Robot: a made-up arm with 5 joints.
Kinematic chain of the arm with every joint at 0, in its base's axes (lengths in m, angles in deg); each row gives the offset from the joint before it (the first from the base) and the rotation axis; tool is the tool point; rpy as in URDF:
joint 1: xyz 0 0 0.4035 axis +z
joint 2: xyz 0 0 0 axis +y
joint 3: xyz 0.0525 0 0.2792 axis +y
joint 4: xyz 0.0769 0 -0.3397 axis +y
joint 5: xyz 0.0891 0 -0.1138 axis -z
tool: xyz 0 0 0 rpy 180 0 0
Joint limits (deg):
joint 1: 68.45..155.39
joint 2: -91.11..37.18
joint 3: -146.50..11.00
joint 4: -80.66..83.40
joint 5: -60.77..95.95
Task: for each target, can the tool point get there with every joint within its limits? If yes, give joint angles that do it. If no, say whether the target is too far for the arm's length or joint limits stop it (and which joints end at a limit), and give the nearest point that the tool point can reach.
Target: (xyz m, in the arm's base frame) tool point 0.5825 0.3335 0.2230
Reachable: no: joint limits stop it (at a limit: joint 1) | nearest point 0.1925 0.4875 0.2230 | short by 0.419 m
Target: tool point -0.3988 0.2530 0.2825
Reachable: yes | joints 147.61 20.64 -54.96 43.54 0.39
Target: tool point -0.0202 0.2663 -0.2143
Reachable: no: joint limits stop it (at a limit: joint 2) | nearest point -0.0185 0.2442 0.1026 | short by 0.318 m
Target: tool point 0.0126 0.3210 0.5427
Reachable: yes | joints 87.76 -38.06 -13.19 -16.61 73.17
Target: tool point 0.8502 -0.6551 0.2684
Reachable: no: too far | nearest point 0.5781 -0.4454 0.4894 | short by 0.409 m
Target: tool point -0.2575 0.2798 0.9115
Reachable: yes | joints 132.63 -11.55 -80.25 -30.90 41.77
